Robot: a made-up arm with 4 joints.
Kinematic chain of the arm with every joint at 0, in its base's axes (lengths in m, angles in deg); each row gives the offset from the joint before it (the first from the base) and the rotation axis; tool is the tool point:
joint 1: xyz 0 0 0.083 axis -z
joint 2: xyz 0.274 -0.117 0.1 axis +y
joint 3: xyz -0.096 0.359 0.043 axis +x
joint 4: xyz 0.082 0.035 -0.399 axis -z
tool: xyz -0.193 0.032 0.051
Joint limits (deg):
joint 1: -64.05..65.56
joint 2: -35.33..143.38
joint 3: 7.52..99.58
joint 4: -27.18..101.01
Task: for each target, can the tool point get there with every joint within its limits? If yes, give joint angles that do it. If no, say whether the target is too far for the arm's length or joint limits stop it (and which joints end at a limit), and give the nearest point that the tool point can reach.
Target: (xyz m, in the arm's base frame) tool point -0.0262 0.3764 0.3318
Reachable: yes | joints 2.58 78.38 16.41 -9.12
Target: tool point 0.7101 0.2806 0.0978
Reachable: yes | joints 35.45 117.86 73.66 87.37
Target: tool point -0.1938 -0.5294 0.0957
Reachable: no: joint limits stop it (at a limit: joint 1, joint 3, joint 4) | nearest point -0.2755 0.0350 0.1450 | short by 0.572 m
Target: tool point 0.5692 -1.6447 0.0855
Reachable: no: too far | nearest point 0.7471 -0.3221 0.1611 | short by 1.337 m
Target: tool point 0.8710 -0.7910 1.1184
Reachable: no: too far | nearest point 0.7002 -0.2188 0.4322 | short by 0.910 m
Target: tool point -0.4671 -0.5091 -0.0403
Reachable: no: joint limits stop it (at a limit: joint 1, joint 3, joint 4) | nearest point -0.2720 0.0422 0.0983 | short by 0.601 m
